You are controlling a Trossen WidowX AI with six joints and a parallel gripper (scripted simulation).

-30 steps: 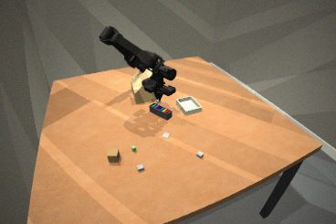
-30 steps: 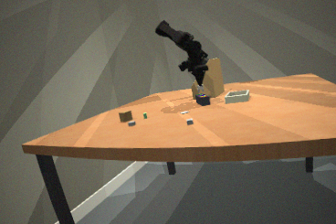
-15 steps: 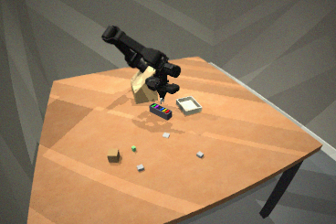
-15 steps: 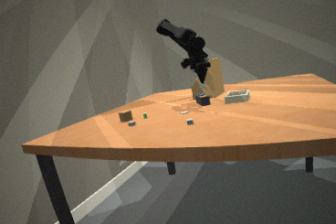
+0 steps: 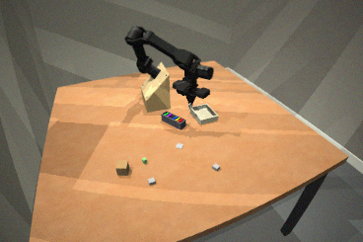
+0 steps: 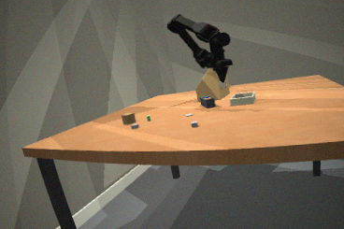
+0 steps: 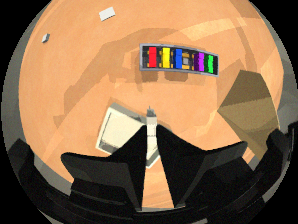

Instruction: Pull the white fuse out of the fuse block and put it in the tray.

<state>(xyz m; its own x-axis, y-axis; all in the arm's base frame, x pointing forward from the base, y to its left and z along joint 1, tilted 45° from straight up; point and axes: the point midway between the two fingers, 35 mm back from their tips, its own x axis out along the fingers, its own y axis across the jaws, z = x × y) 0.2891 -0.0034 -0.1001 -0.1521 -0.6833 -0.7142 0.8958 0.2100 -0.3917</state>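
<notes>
Now: the white tray 8 cm to the left of my gripper tip and 10 cm below it. Also, from my gripper tip: small green cube: 18 cm ahead, 31 cm to the right, 9 cm below; then white fuse: 1 cm below; then brown cube: 19 cm ahead, 40 cm to the right, 8 cm below.
</notes>
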